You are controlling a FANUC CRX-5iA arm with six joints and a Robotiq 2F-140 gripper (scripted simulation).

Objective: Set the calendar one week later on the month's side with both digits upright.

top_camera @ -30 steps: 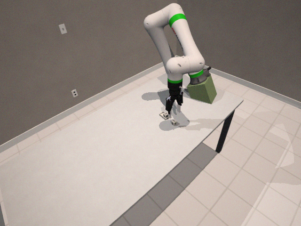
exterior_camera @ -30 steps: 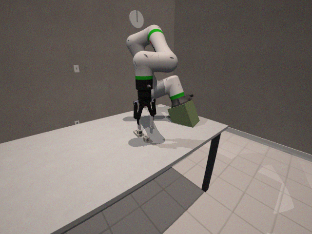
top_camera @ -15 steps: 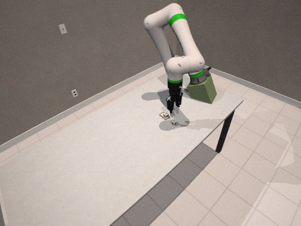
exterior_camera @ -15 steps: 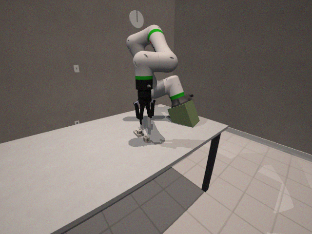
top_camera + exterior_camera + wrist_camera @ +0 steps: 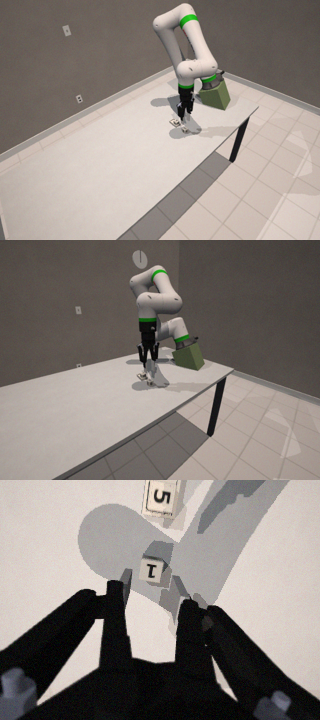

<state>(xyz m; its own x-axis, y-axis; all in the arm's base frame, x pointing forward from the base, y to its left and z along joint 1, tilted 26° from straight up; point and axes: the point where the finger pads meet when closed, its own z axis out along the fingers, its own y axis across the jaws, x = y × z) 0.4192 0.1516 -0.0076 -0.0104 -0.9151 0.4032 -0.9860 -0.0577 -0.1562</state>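
Now: the white calendar cube 11 cm below my hand.
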